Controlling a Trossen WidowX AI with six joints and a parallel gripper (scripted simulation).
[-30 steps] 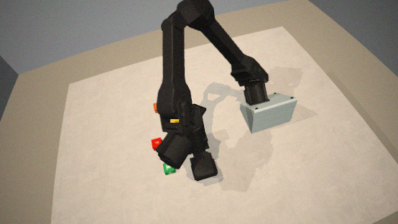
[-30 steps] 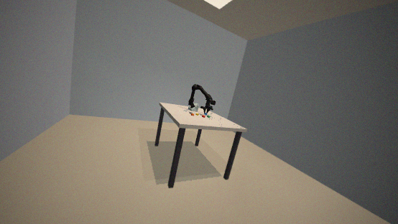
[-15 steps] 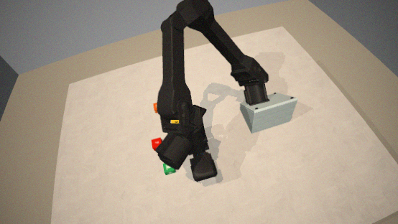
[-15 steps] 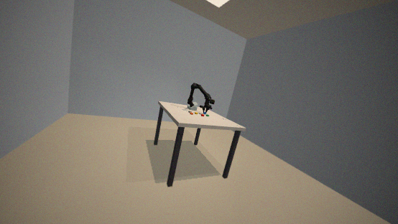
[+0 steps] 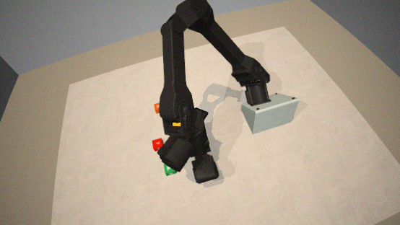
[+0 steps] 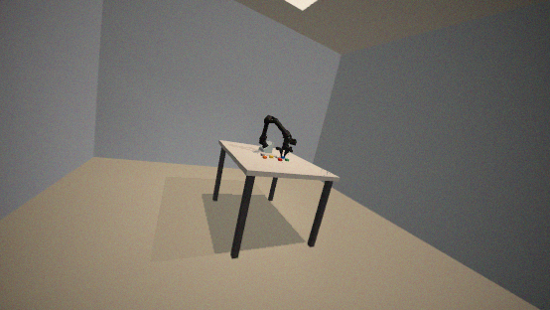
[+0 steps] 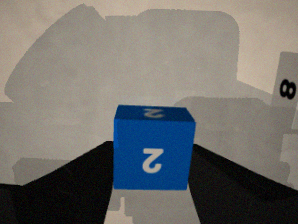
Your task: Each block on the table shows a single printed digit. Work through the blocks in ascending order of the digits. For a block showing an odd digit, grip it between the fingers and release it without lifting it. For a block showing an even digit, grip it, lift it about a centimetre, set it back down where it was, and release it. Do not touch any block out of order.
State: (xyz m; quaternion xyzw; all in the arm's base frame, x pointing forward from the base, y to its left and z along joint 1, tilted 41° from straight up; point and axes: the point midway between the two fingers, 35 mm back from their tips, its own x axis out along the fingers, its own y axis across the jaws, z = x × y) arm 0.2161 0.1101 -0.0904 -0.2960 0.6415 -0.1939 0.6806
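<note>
Right now the blue block is right at my gripper tip. From my gripper tip the other things lie so: white block 4 cm ahead, 7 cm to the right; green block 10 cm ahead, 1 cm to the left; red block 14 cm ahead, 8 cm to the right.
</note>
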